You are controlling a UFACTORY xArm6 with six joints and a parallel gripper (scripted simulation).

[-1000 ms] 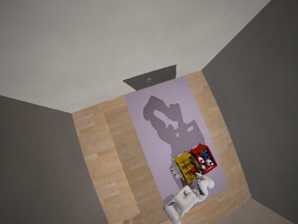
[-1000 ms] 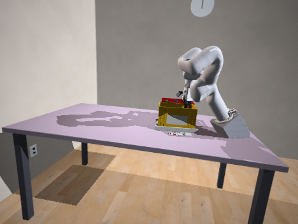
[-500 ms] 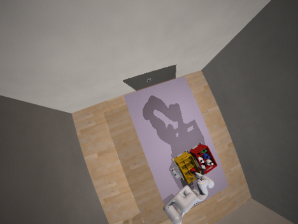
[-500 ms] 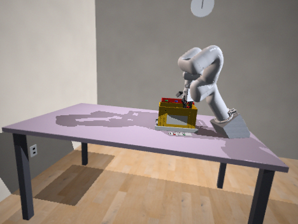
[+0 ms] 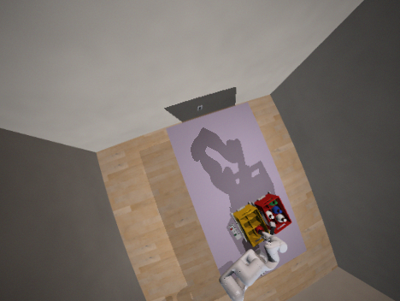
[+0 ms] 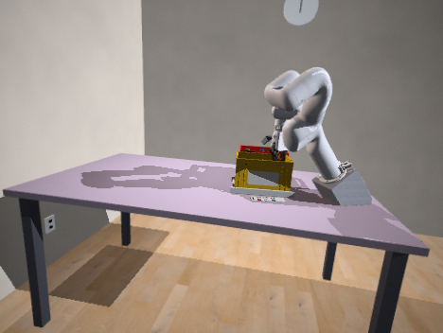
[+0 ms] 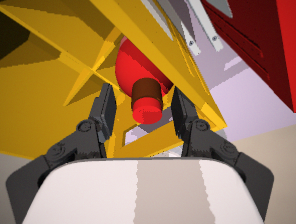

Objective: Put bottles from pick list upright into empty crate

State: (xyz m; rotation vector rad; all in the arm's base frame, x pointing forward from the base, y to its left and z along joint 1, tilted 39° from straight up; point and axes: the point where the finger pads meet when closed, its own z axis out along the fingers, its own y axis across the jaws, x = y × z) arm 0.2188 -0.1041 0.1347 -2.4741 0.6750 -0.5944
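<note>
Right now my hand is 22 cm to the left of the white bottle, 7 cm above it and 6 cm short of it. The rest, counted from my hand: red crate 14 cm to the right, 13 cm ahead, 7 cm below; blue-label bottle 19 cm to the right, 15 cm ahead, 7 cm below; yellow crate 7 cm to the left, 7 cm below, 6 cm ahead.
</note>
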